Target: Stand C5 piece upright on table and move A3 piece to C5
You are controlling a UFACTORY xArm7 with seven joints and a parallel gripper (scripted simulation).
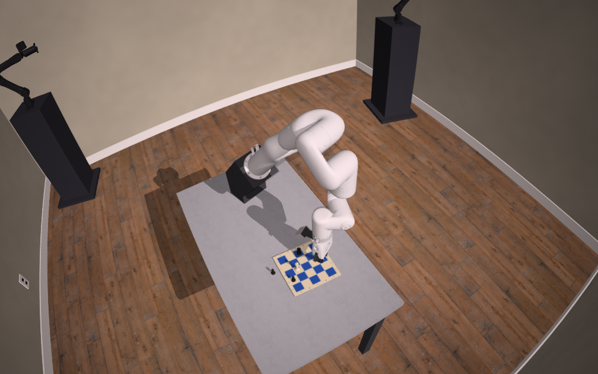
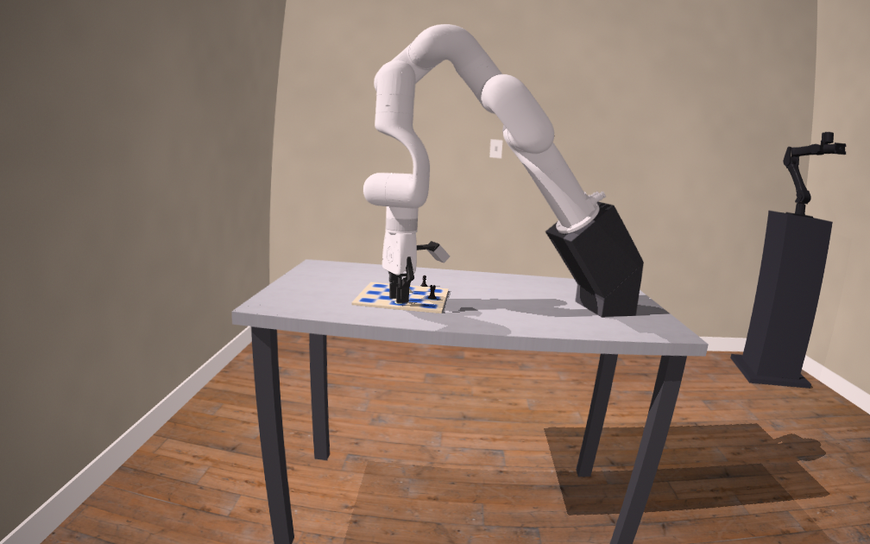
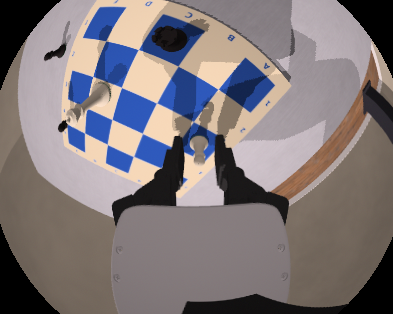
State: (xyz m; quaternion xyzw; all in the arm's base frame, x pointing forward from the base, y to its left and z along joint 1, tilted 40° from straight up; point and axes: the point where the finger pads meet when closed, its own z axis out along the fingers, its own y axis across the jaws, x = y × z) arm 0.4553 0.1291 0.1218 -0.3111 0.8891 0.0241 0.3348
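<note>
The white pawn is 10 mm below my hand. Also, from my hand: tall white piece 20 mm ahead, 110 mm to the right; chessboard 10 mm ahead, 70 mm to the right, 30 mm below.
</note>
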